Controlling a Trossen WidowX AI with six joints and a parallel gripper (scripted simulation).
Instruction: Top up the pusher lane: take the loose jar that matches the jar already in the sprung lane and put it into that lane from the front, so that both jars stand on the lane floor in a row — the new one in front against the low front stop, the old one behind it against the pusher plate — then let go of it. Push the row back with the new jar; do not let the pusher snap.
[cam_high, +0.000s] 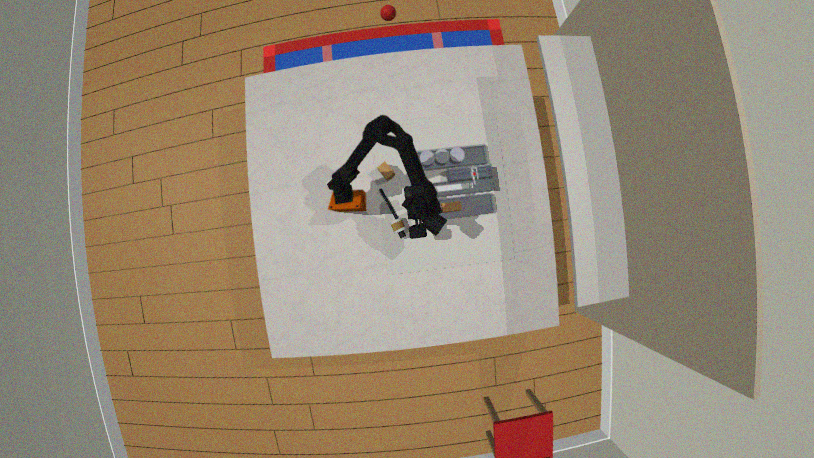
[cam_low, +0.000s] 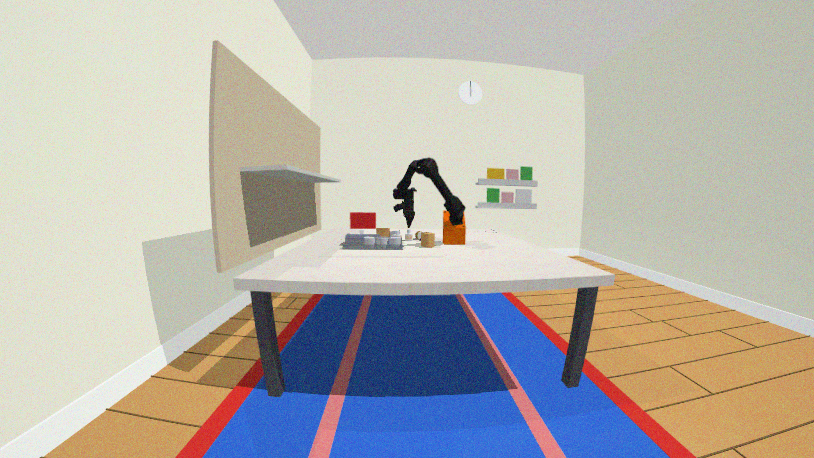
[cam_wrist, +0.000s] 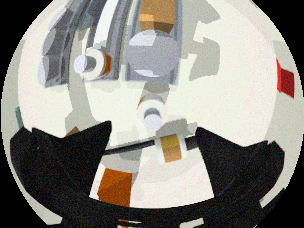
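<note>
The dark-handled tool lies 10 cm behind my gripper tip, 6 cm to the left of it and 7 cm below it. Also, from my gripper tip: wall shelf (58 cm ahead, 6 cm to the left, 29 cm above).
</note>
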